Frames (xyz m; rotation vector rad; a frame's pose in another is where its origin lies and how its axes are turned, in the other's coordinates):
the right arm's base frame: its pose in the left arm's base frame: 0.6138 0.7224 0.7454 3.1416 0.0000 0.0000
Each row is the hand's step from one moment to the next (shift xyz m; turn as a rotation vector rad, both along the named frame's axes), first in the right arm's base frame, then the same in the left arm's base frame.
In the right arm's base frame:
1: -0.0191 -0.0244 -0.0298 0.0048 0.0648 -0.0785
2: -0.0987 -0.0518 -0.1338 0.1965 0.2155 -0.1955
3: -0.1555 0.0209 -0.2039 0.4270 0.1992 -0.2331
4: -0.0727 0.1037 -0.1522 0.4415 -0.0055 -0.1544
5: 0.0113 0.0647 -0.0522 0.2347 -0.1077 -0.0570
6: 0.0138 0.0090 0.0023 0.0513 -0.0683 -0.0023
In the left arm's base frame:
1: -0.0191 0.0244 0.0298 0.0048 -0.0648 0.0785
2: -0.0987 0.0518 0.1338 0.1965 -0.2155 0.1955
3: -0.1555 -0.0209 0.2039 0.4270 -0.1992 0.2331
4: -0.0727 -0.1037 0.1522 0.4415 0.0055 0.1544
5: 0.0113 -0.0647 0.0522 0.2347 0.1077 0.0570
6: 0.0138 -0.0090 -0.0023 0.0513 0.0683 0.0023

